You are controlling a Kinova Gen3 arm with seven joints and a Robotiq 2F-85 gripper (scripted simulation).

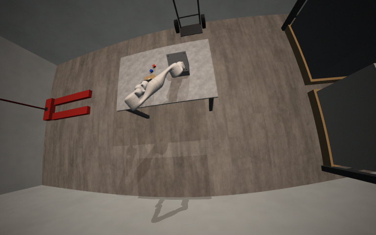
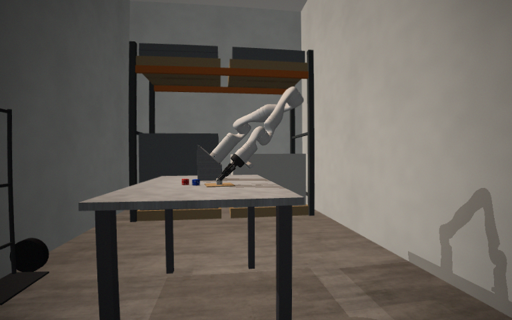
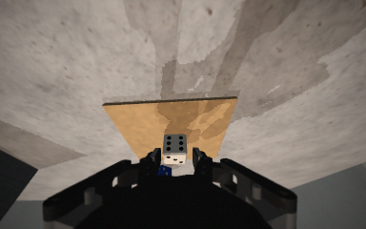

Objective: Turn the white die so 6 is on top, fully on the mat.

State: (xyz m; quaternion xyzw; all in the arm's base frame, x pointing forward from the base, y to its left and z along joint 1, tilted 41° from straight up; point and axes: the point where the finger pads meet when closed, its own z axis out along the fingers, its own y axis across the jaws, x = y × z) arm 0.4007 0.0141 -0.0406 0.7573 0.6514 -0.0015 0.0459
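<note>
My hand is 10 mm to the left of the white die and 20 mm above it. Also, from my hand: tan mat (10 mm to the right, 40 mm below); then red die (80 mm behind, 180 mm to the right, 20 mm below); then blue die (40 mm behind, 130 mm to the right, 20 mm below).
</note>
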